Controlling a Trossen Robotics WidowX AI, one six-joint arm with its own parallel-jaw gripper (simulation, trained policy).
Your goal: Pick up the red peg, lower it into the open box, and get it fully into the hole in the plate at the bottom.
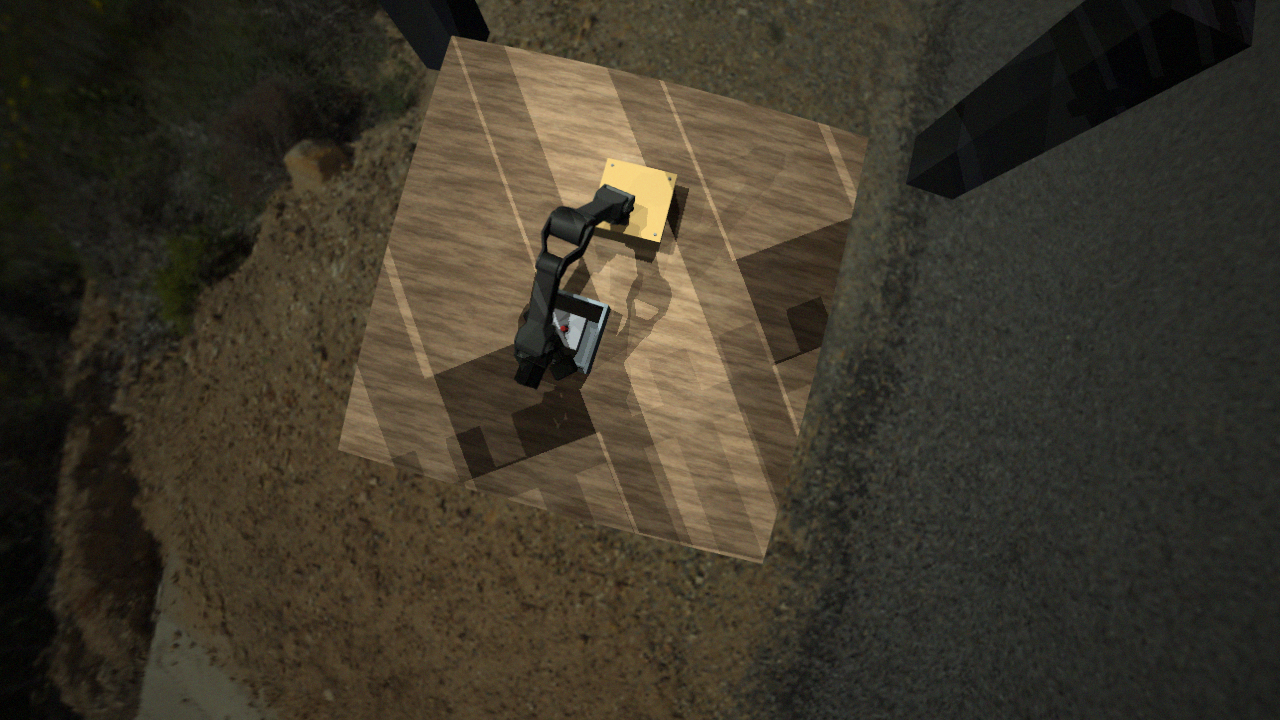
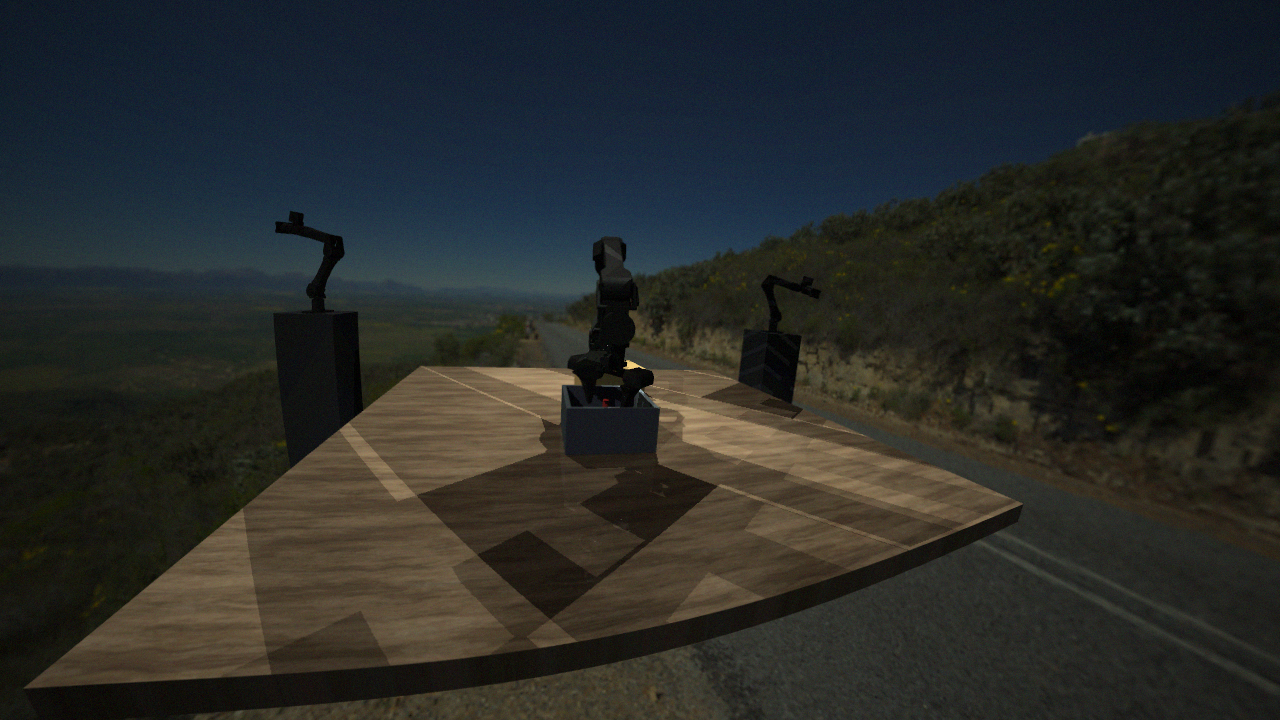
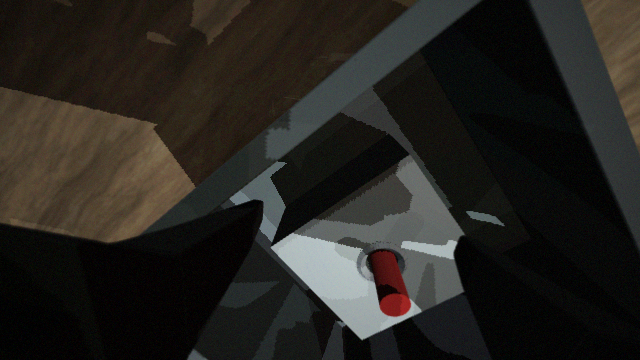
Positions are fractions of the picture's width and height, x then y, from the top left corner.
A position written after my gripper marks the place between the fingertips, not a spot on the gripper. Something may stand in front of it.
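My gripper (image 1: 0.43,0.47), (image 3: 0.56,0.63). Red peg (image 3: 0.61,0.83). Grey-blue box (image 2: 0.46,0.60), (image 1: 0.47,0.43), (image 3: 0.80,0.33). Plate (image 1: 0.45,0.45), (image 3: 0.59,0.55); image 2 does not show it, hidden by the grey-blue box.
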